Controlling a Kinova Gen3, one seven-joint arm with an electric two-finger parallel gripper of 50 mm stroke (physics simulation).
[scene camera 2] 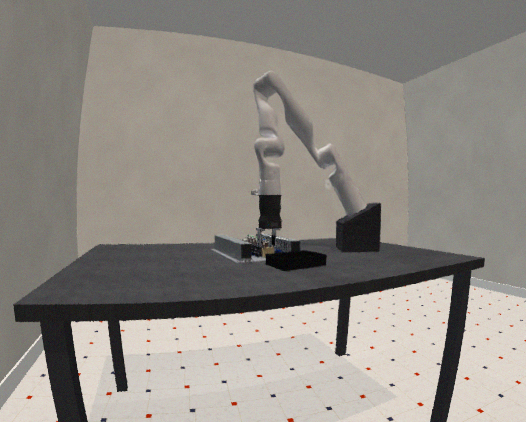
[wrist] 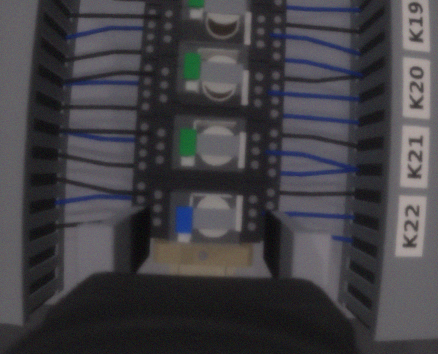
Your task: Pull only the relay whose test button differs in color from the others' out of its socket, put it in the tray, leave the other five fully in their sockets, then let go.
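Frame: origin at the arm's base, x ahead, y left, z up, level; centimetres.
Seen in the pictures: gripper, fingertip midpoint: [scene camera 2: 266,245] [wrist: 207,233]; arm's base at its link origin: [scene camera 2: 356,211].
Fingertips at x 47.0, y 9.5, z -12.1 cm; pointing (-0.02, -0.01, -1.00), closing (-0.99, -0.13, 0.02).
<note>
Offsets run from my fingertips to a thing's top centre. "*": to the spot under its first point. Level surfaces: height alone.
The relay with the blue test button @[dx +0.2, dy -0.8, dz +2.4 cm] [wrist: 212,218] sits in its socket at the near end of the row, by the label K22. Relays with green buttons @[dx +0.6, dy -3.7, dz +2.4 cm] [wrist: 215,145] @[dx +0.9, dy -6.7, dz +2.4 cm] [wrist: 218,74] sit in sockets behind it, and part of another green-button relay shows at the top edge of the wrist view. My gripper [scene camera 2: 267,237] [wrist: 207,233] is open and empty; its fingers stand left and right of the near end of the row, around the lower part of the blue-button relay's place, apart from it. The black tray @[* dx -1.6, dy +21.4, dz -3.6 cm] [scene camera 2: 296,266] stands on the table beside the socket row's near end.
Slotted grey wire ducts @[dx +11.0, dy -9.5, dz +1.7 cm] [wrist: 14,150] @[* dx -8.7, dy +1.4, dz +1.7 cm] [wrist: 400,300] [scene camera 2: 231,246] run along both sides of the row, with black and blue wires between. A tan end block @[dx +0.0, dy +1.1, dz -0.5 cm] [wrist: 170,253] lies at the near end. The arm's black base [scene camera 2: 358,232] stands at the right on the dark table @[dz -4.6 cm] [scene camera 2: 150,280].
</note>
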